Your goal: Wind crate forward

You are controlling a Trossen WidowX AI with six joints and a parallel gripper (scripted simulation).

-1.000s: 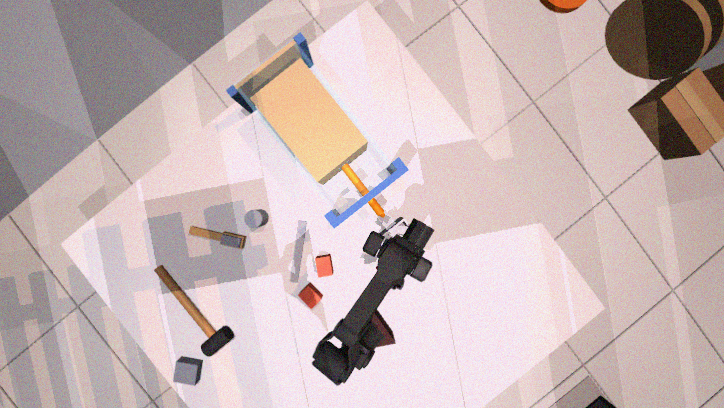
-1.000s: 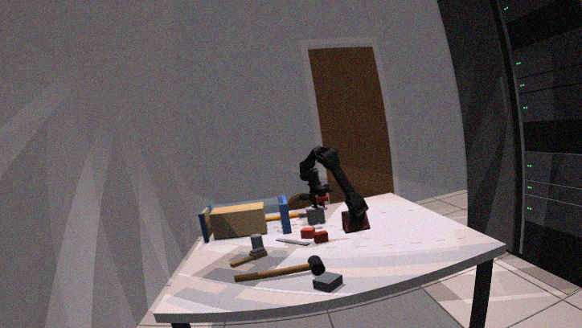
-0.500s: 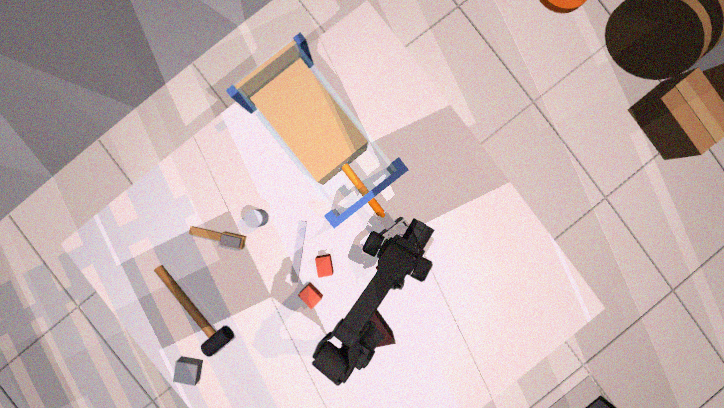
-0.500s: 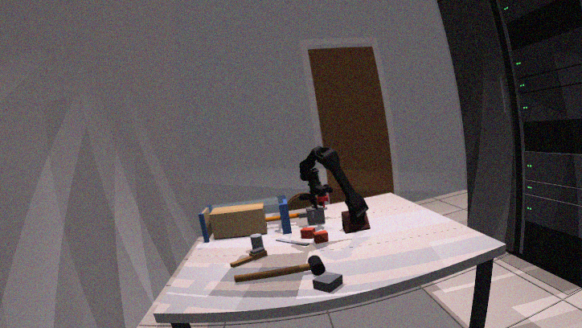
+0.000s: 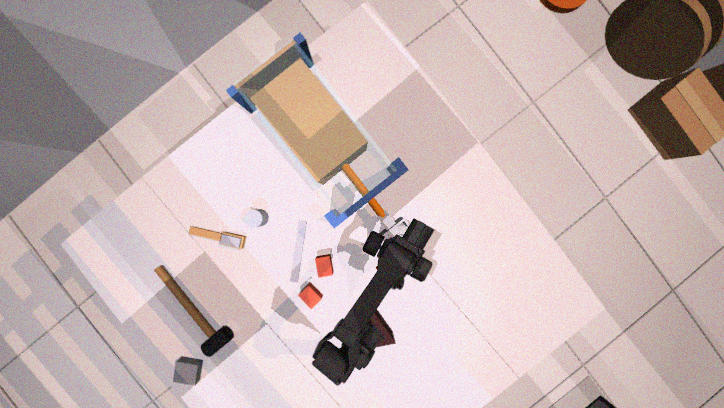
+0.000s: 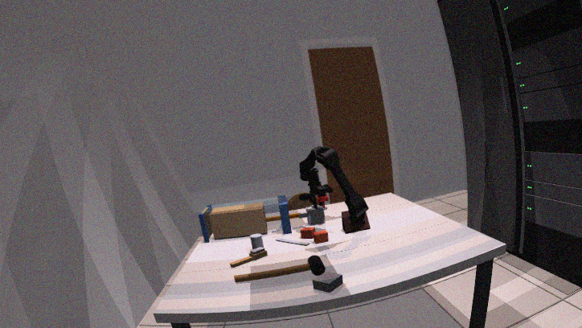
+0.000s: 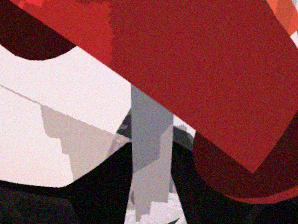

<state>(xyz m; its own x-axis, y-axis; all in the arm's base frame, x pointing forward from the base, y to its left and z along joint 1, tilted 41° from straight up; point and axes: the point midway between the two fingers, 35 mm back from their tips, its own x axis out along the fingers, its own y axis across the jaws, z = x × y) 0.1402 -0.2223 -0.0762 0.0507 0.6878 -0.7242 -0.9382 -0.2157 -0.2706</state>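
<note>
Right now the grey crank bar is 20 mm above my gripper tip and 10 mm to the left of it. From my gripper tip the other things lie so: grey winch (60 mm below, 50 mm to the right); then red knob (50 mm to the left, 50 mm above, 20 mm behind); then blue steel frame (180 mm ahead, 60 mm to the right, 20 mm above).
</note>
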